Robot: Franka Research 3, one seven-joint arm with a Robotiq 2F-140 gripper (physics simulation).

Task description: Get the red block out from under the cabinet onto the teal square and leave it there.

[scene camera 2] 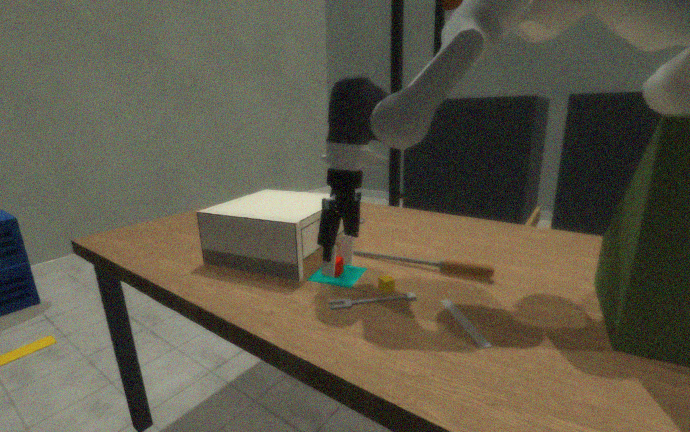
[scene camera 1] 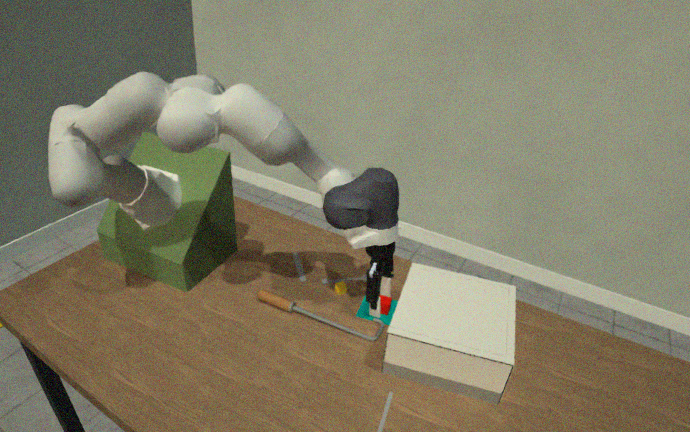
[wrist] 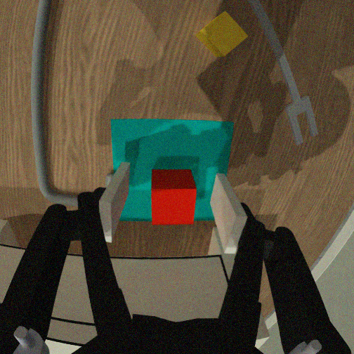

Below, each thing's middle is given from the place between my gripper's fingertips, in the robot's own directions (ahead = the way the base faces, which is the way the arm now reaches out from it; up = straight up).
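Teal square (wrist: pixel 203 146), 10 mm below my hand. Red block (wrist: pixel 173 191), 10 mm above my hand, 10 mm ahead of it.
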